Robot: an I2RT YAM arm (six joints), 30 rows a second.
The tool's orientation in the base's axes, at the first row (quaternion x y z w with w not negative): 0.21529 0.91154 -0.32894 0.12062
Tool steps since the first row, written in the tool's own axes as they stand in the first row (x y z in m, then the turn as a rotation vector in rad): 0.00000 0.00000 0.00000 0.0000 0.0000 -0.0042; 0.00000 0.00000 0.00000 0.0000 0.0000 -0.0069; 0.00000 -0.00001 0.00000 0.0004 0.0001 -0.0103; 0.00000 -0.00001 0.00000 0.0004 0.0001 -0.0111; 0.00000 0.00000 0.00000 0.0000 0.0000 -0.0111; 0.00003 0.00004 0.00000 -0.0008 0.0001 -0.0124; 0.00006 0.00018 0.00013 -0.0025 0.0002 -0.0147; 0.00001 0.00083 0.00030 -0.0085 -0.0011 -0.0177; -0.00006 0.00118 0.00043 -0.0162 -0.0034 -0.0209; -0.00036 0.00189 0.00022 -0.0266 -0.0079 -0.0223; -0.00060 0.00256 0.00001 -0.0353 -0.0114 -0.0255; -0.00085 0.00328 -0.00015 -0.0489 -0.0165 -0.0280; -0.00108 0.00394 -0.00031 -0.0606 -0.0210 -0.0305
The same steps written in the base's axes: 0.00000 0.00000 0.00000 -0.0003 0.0027 0.0032; 0.00000 0.00000 0.00000 -0.0005 0.0045 0.0052; 0.00000 -0.00001 0.00001 -0.0011 0.0069 0.0076; 0.00000 -0.00001 0.00001 -0.0012 0.0074 0.0082; 0.00000 0.00000 0.00000 -0.0009 0.0072 0.0084; -0.00001 0.00004 -0.00003 -0.0002 0.0079 0.0096; 0.00004 0.00006 -0.00022 0.0011 0.0089 0.0119; 0.00041 0.00038 -0.00068 0.0056 0.0081 0.0170; 0.00064 0.00052 -0.00095 0.0110 0.0062 0.0235; 0.00123 0.00105 -0.00107 0.0179 0.0007 0.0308; 0.00174 0.00157 -0.00119 0.0236 -0.0023 0.0382; 0.00228 0.00210 -0.00138 0.0330 -0.0085 0.0478; 0.00278 0.00259 -0.00153 0.0409 -0.0136 0.0564
